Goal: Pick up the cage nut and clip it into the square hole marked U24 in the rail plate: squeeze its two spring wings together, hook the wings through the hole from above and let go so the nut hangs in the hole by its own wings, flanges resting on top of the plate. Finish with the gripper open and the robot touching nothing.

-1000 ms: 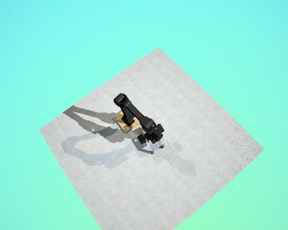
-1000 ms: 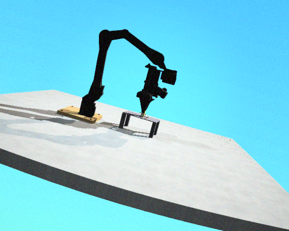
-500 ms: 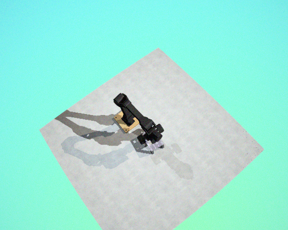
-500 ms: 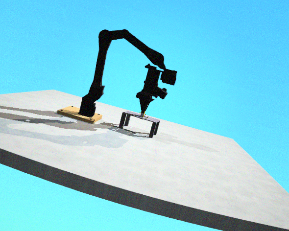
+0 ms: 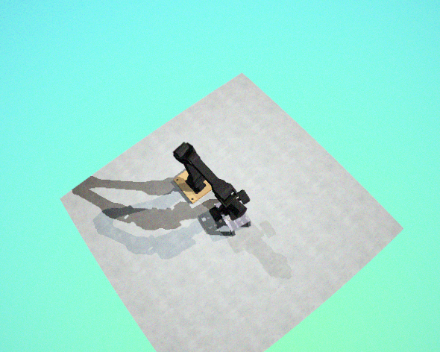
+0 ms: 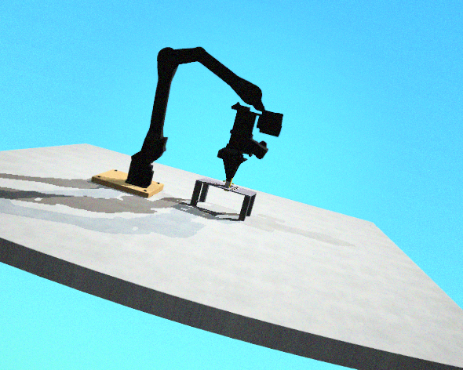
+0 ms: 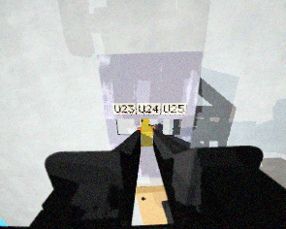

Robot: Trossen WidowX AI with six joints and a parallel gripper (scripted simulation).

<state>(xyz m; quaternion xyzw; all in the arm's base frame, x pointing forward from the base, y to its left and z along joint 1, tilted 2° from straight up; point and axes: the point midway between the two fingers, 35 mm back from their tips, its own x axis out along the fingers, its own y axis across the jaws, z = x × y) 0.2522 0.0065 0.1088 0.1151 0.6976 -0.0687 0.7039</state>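
My gripper tip is now 1 cm above the cage nut.
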